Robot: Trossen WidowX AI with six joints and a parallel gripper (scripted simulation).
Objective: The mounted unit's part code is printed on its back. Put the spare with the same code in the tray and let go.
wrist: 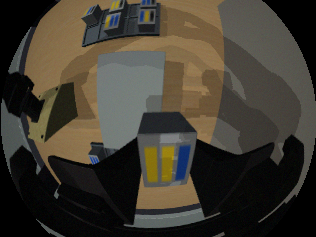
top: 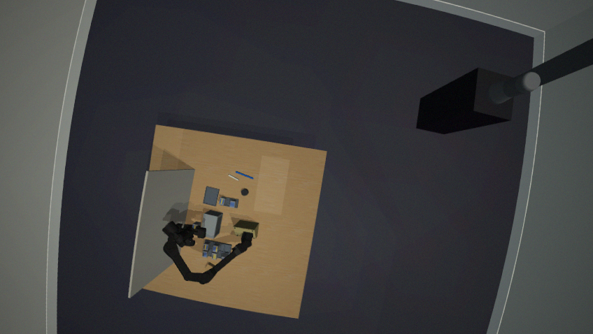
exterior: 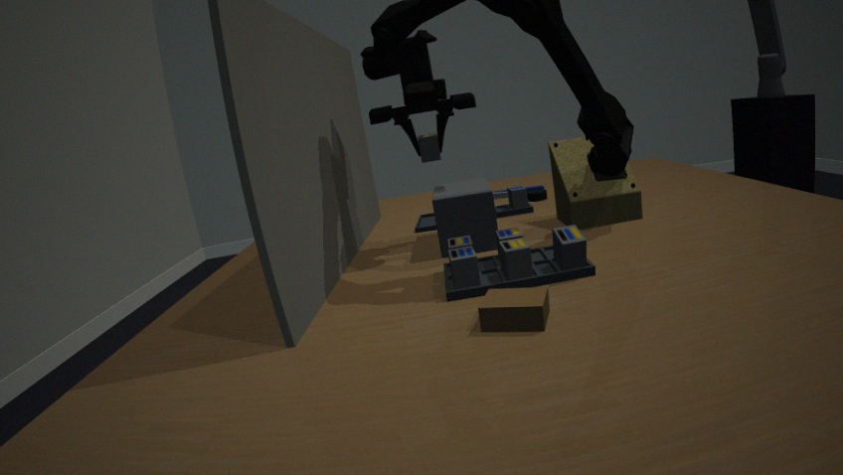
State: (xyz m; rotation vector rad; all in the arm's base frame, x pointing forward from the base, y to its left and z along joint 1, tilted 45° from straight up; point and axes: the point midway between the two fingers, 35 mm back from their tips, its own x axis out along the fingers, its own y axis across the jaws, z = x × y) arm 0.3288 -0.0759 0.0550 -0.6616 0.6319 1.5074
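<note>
The tray lies 10 mm ahead of my gripper tip, 170 mm to the right of it and 160 mm below it. Round my gripper tip: black disc: 230 mm behind, 250 mm to the right, 160 mm below; then tall grey panel: 180 mm ahead, 10 mm to the left, 60 mm above; then grey mounted unit: 40 mm behind, 20 mm to the left, 120 mm below.
</note>
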